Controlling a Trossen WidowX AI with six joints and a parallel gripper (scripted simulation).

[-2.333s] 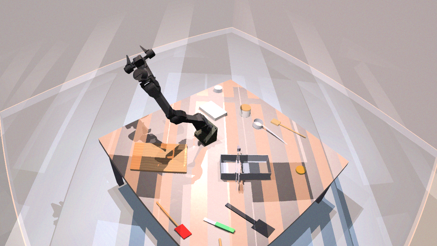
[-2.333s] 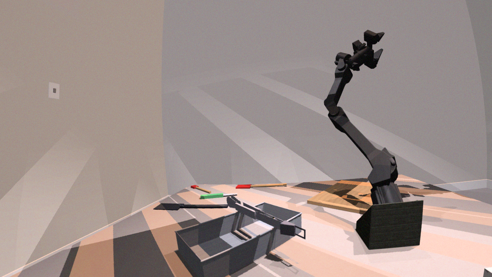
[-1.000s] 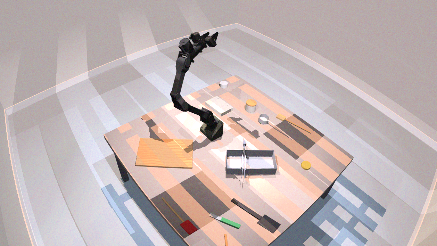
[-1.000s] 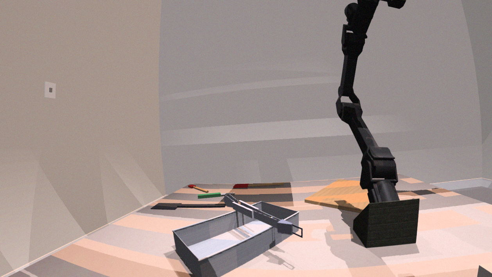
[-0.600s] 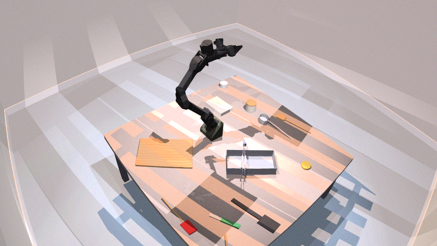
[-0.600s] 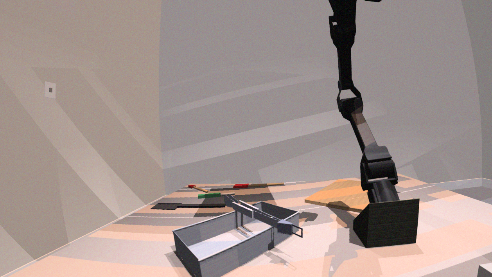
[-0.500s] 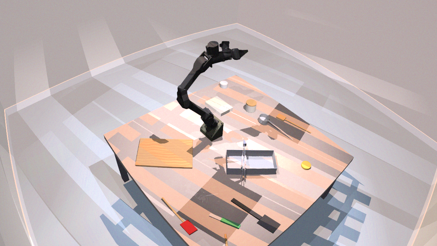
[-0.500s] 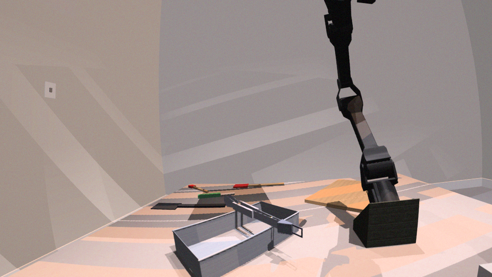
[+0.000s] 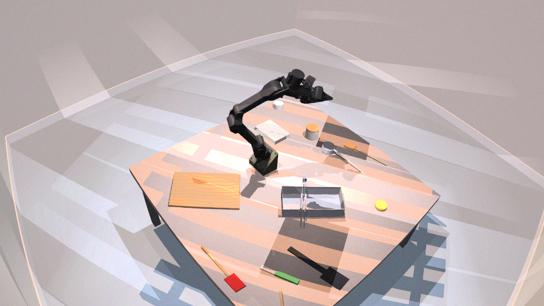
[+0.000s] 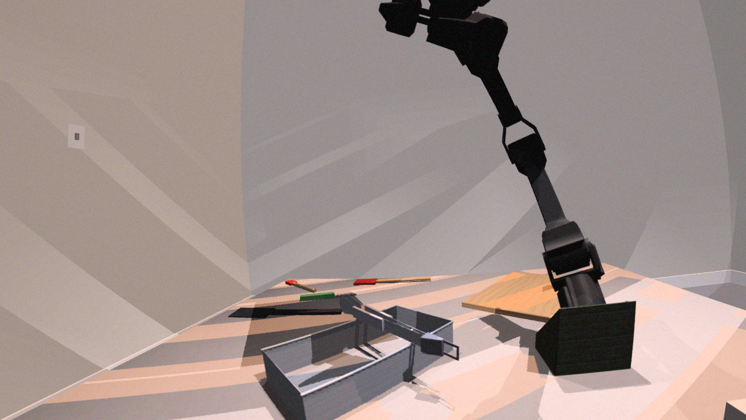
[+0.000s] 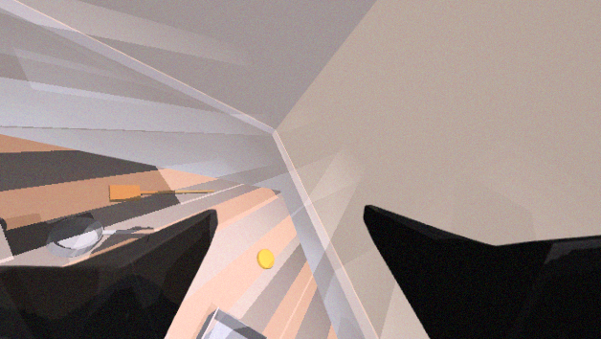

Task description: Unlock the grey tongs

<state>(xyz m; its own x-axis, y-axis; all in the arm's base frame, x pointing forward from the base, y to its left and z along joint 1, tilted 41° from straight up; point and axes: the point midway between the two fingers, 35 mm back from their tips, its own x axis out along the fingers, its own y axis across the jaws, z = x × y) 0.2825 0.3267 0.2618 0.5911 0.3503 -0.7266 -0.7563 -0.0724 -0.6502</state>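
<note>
Now: the grey roasting tin 480 mm below my gripper tip, 140 mm to the right of it and 100 mm ahead of it. Also, from my gripper tip: canister: 480 mm below, 290 mm to the left, 250 mm behind; white block: 500 mm below, 430 mm behind, 130 mm to the left; yellow lock piece: 440 mm below, 120 mm to the right, 20 mm ahead.
</note>
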